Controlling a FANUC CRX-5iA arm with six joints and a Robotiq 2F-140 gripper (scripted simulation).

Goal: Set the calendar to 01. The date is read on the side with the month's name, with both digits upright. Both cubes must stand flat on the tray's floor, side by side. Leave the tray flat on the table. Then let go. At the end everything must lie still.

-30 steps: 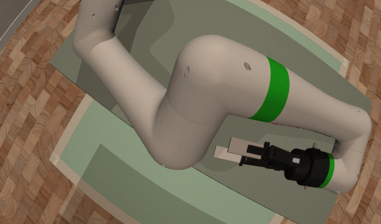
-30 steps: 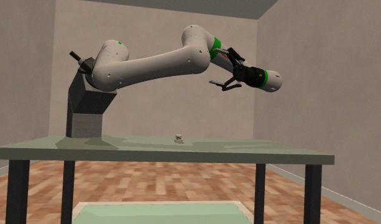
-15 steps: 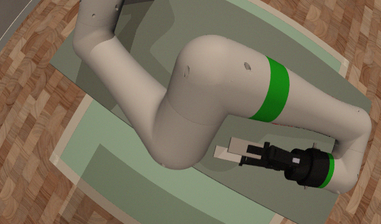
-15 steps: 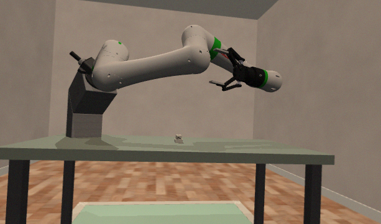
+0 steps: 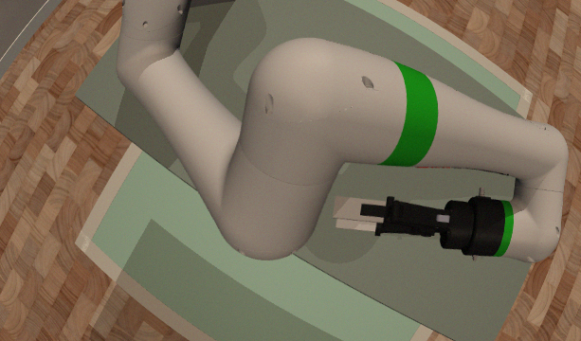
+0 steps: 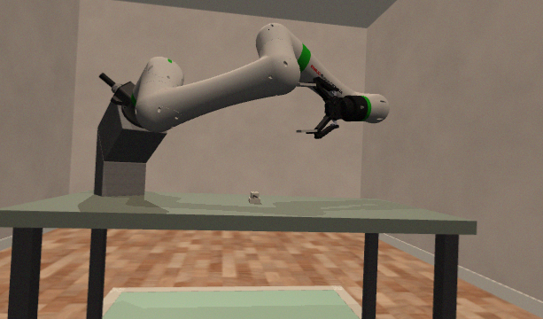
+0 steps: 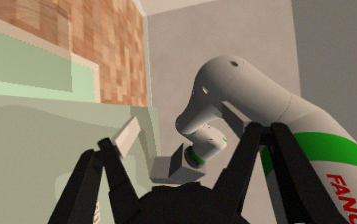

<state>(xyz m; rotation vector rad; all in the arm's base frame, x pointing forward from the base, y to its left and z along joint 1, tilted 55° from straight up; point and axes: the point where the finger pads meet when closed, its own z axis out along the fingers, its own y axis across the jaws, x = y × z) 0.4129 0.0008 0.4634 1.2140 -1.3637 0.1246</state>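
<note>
My hand is 330 mm above the calendar tray, 290 mm to the right of it and 90 mm past it.
</note>
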